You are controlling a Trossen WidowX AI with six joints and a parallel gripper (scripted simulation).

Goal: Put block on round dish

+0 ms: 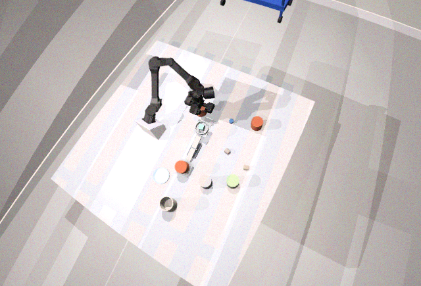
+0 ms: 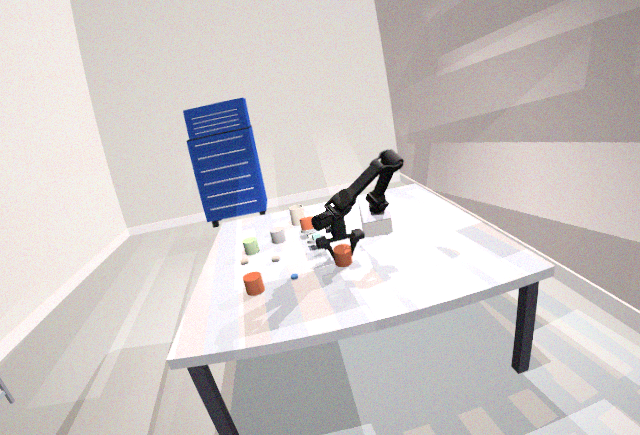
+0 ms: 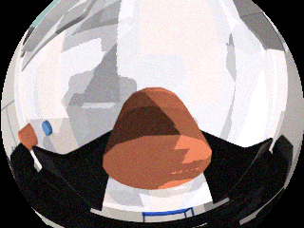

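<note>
The pale teal block is 100 mm ahead of my gripper tip, 110 mm to the right of it and 60 mm above it. The rest, counted from my gripper tip: small blue disc: 200 mm ahead, 60 mm to the left, 20 mm below; orange cup: 160 mm ahead, 380 mm to the right, 30 mm above; balance beam: 130 mm ahead, 230 mm to the right, 10 mm above.
</note>
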